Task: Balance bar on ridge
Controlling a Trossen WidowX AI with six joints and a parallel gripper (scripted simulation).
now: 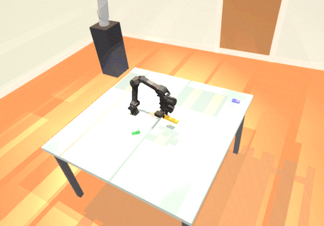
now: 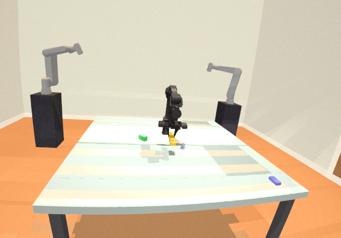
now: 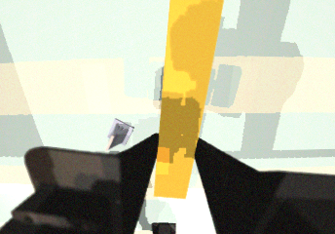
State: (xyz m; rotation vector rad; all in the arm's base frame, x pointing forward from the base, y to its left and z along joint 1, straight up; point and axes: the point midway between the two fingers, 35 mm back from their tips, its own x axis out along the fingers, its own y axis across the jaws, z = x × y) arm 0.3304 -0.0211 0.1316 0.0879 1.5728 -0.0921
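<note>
The yellow bar lies 30 mm ahead of my gripper tip. From my gripper tip the other things lie so: purple block 520 mm to the left, 410 mm ahead, 90 mm below; green block 180 mm to the right, 180 mm behind, 80 mm below.
</note>
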